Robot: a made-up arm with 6 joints.
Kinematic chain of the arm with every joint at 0, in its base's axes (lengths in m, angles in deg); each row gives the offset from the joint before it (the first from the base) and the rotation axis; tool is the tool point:
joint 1: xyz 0 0 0.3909 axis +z
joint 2: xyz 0 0 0 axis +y
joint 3: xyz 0 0 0.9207 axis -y
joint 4: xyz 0 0 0 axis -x
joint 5: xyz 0.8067 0 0 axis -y
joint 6: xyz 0 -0.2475 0 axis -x
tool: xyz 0 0 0
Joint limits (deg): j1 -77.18..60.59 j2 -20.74..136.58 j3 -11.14..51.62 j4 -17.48..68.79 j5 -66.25..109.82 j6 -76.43..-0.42
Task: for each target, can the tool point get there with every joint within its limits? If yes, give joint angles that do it. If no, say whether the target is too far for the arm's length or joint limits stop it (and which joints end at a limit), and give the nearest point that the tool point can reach.
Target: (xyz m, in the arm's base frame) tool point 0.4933 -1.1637 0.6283
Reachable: yes | joints -57.71 39.17 -6.21 34.23 87.33 -47.64
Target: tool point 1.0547 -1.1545 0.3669
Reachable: yes | joints -38.55 66.08 34.44 7.06 47.22 -68.41
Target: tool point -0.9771 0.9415 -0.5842
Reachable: no: joint limits stop it (at a limit: joint 1, joint 2, joint 3, joint 4) | nearest point -0.2499 0.0343 -0.6458 | short by 1.164 m
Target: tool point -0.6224 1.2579 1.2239
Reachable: no: joint limits stop it (at a limit: joint 1, joint 3, joint 4) | nearest point 0.5162 0.7334 1.3317 | short by 1.258 m
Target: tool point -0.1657 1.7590 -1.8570
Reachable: no: too far | nearest point 0.5377 0.7715 -1.0595 | short by 1.451 m
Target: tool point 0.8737 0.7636 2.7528
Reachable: no: too far | nearest point 0.5739 0.5016 1.9424 | short by 0.903 m
